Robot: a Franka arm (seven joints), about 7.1 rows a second.
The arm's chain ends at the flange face. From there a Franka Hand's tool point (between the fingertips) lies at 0.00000 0.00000 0.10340 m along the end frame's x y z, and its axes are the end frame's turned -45 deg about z.
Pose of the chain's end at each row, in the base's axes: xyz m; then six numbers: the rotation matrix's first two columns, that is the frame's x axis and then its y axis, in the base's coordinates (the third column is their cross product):
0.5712, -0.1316, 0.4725, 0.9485, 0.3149, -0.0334, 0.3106, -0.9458, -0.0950
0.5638, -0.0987, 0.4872, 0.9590, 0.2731, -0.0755, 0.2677, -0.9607, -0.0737
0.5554, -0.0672, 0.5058, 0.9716, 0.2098, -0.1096, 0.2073, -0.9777, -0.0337
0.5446, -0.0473, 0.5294, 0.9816, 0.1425, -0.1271, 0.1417, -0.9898, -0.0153
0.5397, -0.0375, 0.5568, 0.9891, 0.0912, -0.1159, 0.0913, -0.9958, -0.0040
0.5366, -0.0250, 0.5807, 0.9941, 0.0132, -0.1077, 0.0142, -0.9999, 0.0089
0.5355, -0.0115, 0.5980, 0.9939, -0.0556, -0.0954, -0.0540, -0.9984, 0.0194
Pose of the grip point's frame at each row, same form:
0.5648, -0.1234, 0.3696, 0.4511, 0.8914, 0.0436, 0.8903, -0.4461, -0.0908
0.5542, -0.0935, 0.3844, 0.4888, 0.8724, -0.0013, 0.8674, -0.4862, -0.1055
0.5436, -0.0662, 0.4031, 0.5404, 0.8397, -0.0537, 0.8336, -0.5430, -0.1013
0.5314, -0.0476, 0.4268, 0.5939, 0.8007, -0.0791, 0.7943, -0.5991, -0.1007
0.5277, -0.0382, 0.4541, 0.6348, 0.7686, -0.0791, 0.7640, -0.6396, -0.0848
0.5255, -0.0261, 0.4779, 0.6929, 0.7164, -0.0824, 0.7130, -0.6977, -0.0699
0.5255, -0.0130, 0.4951, 0.7410, 0.6667, -0.0812, 0.6646, -0.7453, -0.0537

